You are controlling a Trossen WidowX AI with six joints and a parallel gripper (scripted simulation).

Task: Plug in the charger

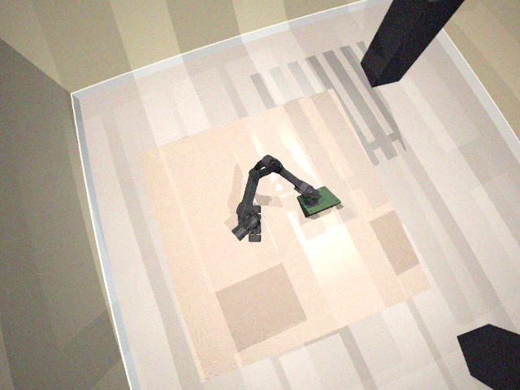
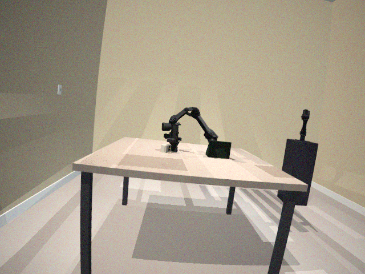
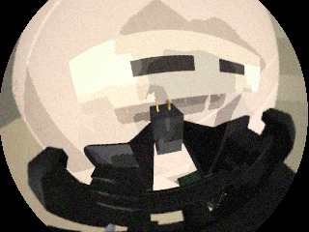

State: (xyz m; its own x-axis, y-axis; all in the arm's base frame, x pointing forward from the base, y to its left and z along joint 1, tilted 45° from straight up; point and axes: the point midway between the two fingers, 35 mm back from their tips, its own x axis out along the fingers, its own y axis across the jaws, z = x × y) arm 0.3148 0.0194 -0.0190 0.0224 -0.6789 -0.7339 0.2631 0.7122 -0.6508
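Now: the dark charger 2 cm ahead of my gripper tip and 1 cm above it.
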